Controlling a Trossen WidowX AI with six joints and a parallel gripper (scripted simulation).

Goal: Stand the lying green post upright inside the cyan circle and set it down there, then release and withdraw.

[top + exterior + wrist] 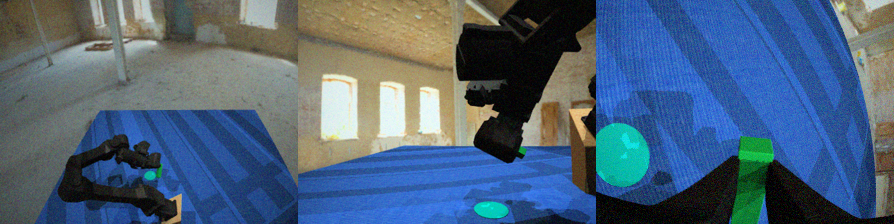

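My gripper tip is 3 cm short of the cyan circle, 5 cm to the right of it and 12 cm above it. Round my gripper tip: green post (2 cm behind, 1 cm below).
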